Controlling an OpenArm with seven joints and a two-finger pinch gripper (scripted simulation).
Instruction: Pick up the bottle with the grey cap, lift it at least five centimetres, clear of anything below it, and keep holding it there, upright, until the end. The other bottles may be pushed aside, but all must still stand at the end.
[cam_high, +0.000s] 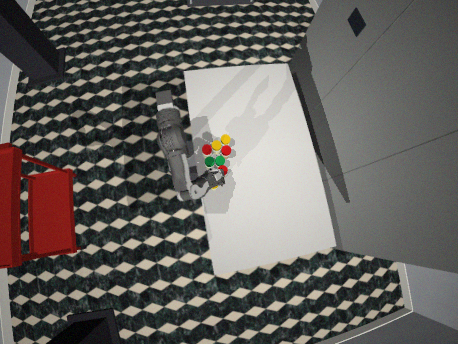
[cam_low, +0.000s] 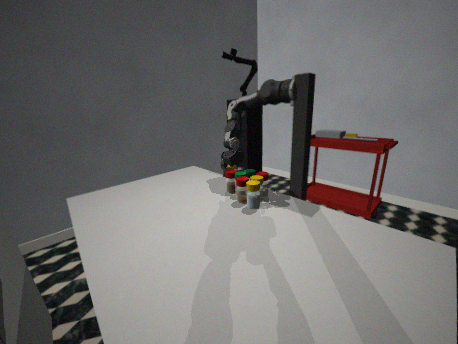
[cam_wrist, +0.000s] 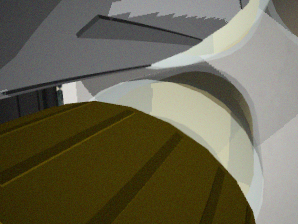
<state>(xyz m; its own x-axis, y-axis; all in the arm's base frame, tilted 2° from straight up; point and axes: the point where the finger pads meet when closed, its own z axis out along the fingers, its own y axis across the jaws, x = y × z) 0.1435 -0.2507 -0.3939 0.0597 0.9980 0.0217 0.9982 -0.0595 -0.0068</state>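
The grey-capped bottle is 5 cm to the left of my hand and 1 cm below it. Round my hand: yellow-capped bottle (1 cm behind, 1 cm to the right, 1 cm below); red-capped bottle (10 cm ahead, 16 cm to the left, 1 cm below).
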